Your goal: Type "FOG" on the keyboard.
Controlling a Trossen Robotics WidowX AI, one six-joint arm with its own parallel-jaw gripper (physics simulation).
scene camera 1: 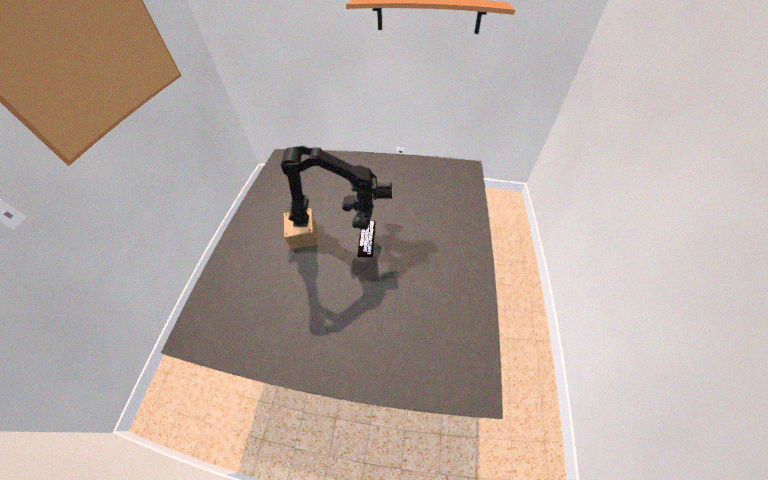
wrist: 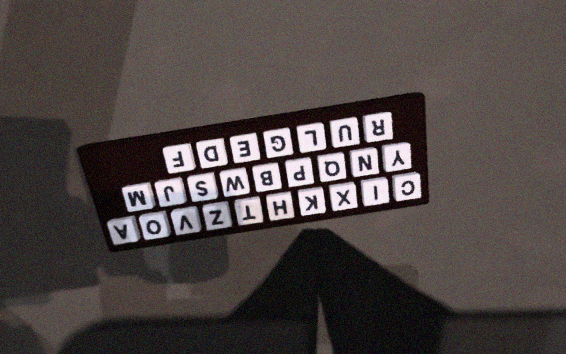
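Pixels of known places: gripper, fingertip midpoint: (wrist: 314,241); arm's base, origin of the base link: (scene camera 1: 301,220).
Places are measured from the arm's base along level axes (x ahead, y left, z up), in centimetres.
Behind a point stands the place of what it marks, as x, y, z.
The dark keyboard (scene camera 1: 360,252) @(25.9, -11.0, -9.1) (wrist: 125,167) @(26.2, -10.1, -9.1) lies flat with white letter keys, upside down in the wrist view. There, the F key (wrist: 178,158) @(26.2, -7.0, -8.5) is at the left end of the upper row, the G key (wrist: 278,143) @(26.5, -1.5, -8.5) is in that row's middle, and the O key (wrist: 154,228) @(29.9, -9.4, -8.5) is second from left in the lower row. My gripper (scene camera 1: 361,224) @(28.5, -0.8, -0.4) (wrist: 314,241) @(28.5, -0.8, -0.4) is shut and empty. It points down over the keyboard's far end in the scene view. In the wrist view its tips show just below the keyboard's edge, under the H and K keys. Their height is hard to tell.
The arm's wooden base block (scene camera 1: 300,233) @(0.7, -6.4, -0.9) stands left of the keyboard on the dark surface (scene camera 1: 430,350) @(52.9, -52.2, -10.3). The arm arches over from it, and its shadows fall around the keyboard. An orange shelf (scene camera 1: 430,5) is high on the back wall, and a brown board (scene camera 1: 84,67) is at upper left.
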